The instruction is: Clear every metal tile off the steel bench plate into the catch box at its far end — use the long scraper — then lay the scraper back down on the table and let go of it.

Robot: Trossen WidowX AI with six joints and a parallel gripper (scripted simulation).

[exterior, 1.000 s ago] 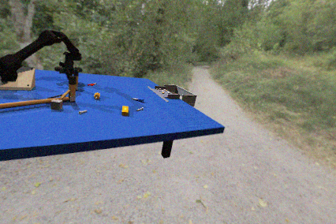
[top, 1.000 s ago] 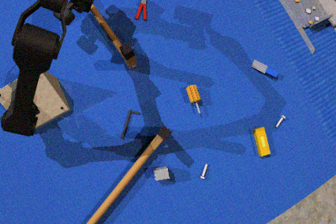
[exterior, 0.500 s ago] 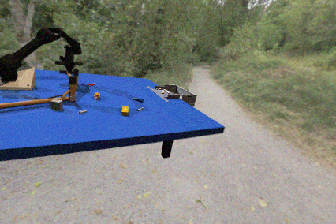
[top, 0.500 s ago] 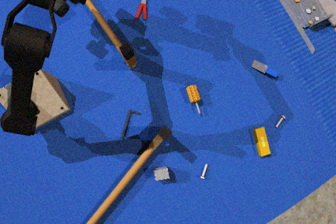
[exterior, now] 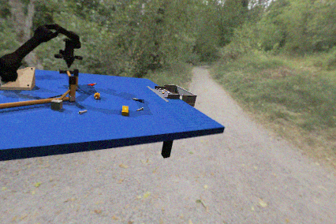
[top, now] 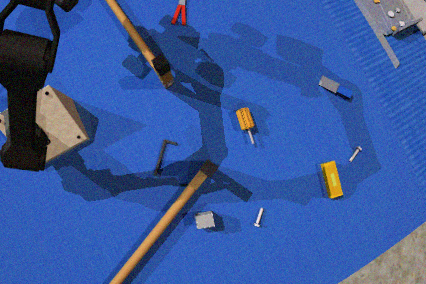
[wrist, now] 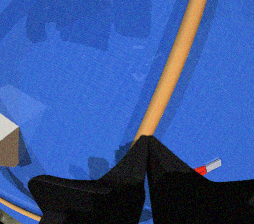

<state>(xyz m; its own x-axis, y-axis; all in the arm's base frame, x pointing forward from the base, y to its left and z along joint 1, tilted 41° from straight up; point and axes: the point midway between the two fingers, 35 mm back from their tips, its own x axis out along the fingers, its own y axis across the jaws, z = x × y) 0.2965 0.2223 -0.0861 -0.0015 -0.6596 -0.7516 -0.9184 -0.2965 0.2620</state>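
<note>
Right now the long scraper is 2 cm ahead of my gripper tip, 4 cm to the left of it and 5 cm below it. Also, from my gripper tip: black hex key: 3 cm behind, 39 cm to the right, 11 cm below; then red-handled tool: 18 cm ahead, 7 cm to the right, 11 cm below; then orange-handled tool: 17 cm ahead, 43 cm to the right, 10 cm below.
</note>
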